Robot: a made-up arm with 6 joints.
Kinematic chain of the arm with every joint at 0, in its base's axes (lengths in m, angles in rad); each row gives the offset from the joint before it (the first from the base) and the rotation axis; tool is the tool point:
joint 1: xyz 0 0 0.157 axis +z
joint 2: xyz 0 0 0 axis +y
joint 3: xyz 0 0 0.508 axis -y
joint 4: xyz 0 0 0 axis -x
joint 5: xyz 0.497 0 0 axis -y
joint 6: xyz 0 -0.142 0 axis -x
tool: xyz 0 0 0
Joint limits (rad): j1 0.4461..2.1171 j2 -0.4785..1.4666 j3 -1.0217..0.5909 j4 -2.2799..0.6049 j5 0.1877..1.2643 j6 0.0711..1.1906
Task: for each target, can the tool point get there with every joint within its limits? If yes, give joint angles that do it. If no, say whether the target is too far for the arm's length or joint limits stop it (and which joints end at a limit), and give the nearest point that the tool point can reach.
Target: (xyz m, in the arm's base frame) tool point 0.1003 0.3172 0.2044
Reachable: yes | joints 1.4855 0.1718 -0.6754 -1.0313 0.3298 0.7924
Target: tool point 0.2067 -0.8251 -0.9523
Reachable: no: too far | nearest point 0.2919 -0.0178 -0.2200 | short by 1.093 m
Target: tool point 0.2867 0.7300 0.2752
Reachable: yes | joints 1.3167 0.7357 0.4135 -0.8477 0.9661 0.6194
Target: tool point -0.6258 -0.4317 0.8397
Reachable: no: joint limits stop it (at a limit: joint 1, joint 2, joint 3, joint 4) | nearest point -0.1307 0.0370 0.9920 | short by 0.699 m
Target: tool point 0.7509 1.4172 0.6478
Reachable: no: too far | nearest point 0.4187 0.7902 0.4307 | short by 0.742 m
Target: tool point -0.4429 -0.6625 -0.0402
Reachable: no: joint limits stop it (at a limit: joint 1, joint 2, joint 3, joint 4) | nearest point -0.1024 -0.0095 -0.0067 | short by 0.737 m
